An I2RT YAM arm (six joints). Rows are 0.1 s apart.
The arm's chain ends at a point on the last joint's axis. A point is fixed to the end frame.
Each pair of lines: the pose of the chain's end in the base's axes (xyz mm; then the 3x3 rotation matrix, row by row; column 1 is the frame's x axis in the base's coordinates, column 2 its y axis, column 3 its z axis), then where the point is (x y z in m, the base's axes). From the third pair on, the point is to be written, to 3 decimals.
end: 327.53 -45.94 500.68; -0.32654 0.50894 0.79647; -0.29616 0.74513 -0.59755; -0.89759 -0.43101 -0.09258
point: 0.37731 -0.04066 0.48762
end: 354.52 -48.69 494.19; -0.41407 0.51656 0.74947; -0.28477 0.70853 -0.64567; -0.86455 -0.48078 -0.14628
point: 0.40333 -0.04657 0.47717
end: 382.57 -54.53 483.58; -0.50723 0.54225 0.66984; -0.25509 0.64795 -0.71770; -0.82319 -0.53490 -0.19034
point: 0.430 -0.057 0.463
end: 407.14 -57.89 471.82; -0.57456 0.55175 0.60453; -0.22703 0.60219 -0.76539; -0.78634 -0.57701 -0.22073
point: 0.453 -0.064 0.448
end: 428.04 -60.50 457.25; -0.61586 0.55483 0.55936; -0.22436 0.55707 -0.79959; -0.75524 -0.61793 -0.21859
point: 0.472 -0.070 0.432
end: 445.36 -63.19 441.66; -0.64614 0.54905 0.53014; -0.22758 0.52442 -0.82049; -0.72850 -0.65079 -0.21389
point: 0.488 -0.074 0.415
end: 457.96 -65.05 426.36; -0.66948 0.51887 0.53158; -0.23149 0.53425 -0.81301; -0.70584 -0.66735 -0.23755
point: 0.500 -0.076 0.398
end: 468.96 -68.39 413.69; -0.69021 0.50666 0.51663; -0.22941 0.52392 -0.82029; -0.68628 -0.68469 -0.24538
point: 0.510 -0.080 0.385
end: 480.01 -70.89 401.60; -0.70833 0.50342 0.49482; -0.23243 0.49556 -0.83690; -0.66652 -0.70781 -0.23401
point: 0.521 -0.084 0.372
